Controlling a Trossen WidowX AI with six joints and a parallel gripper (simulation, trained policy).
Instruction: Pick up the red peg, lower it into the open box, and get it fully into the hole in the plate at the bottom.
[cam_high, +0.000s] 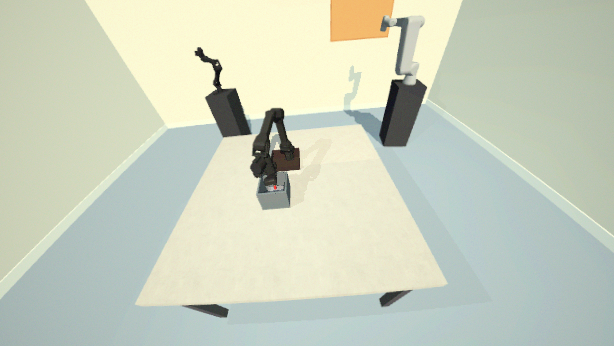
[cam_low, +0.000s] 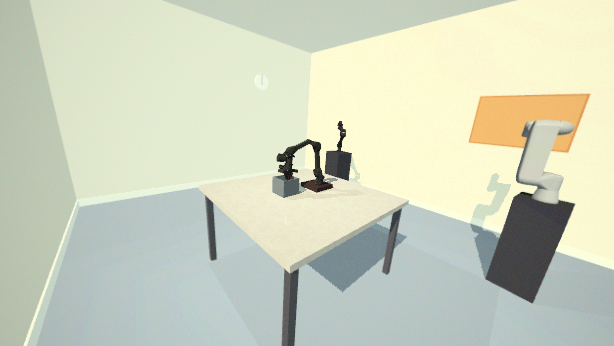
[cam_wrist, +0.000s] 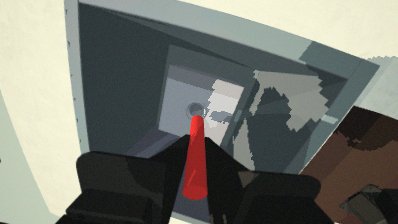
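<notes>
My gripper tip is 1 cm below the red peg.
</notes>
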